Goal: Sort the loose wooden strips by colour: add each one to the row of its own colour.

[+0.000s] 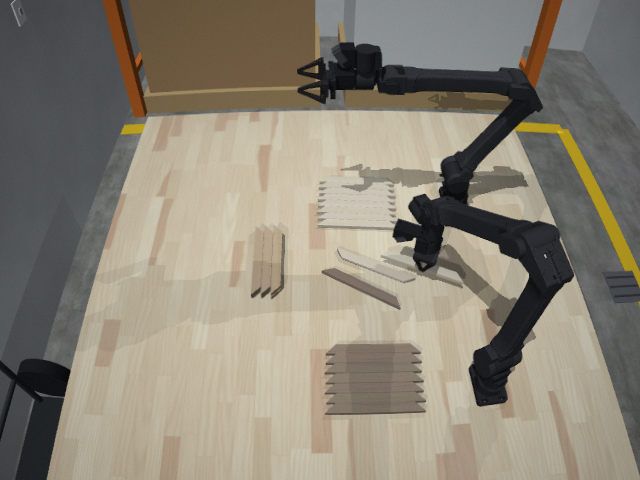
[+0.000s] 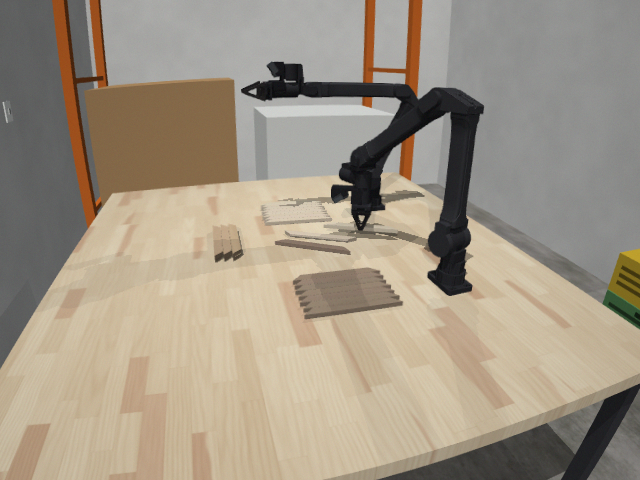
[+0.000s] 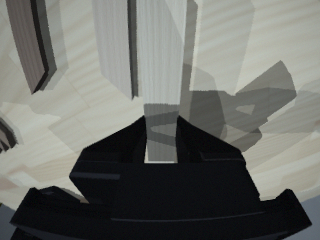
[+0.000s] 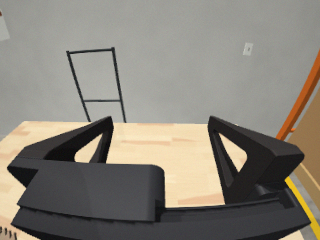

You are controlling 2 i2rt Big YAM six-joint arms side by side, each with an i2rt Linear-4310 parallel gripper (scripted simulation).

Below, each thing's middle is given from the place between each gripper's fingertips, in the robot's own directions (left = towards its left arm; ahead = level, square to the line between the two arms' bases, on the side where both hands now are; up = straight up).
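The dark brown strip (image 1: pixel 334 273) is 18 cm ahead of my left hand, 5 cm to the left of it and 3 cm below it. Going by its middle, the strip is nearer to my left hand than to my right hand.
From my right hand (image 1: pixel 297 80), the strip is 33 cm to the left, 18 cm behind and 49 cm below.
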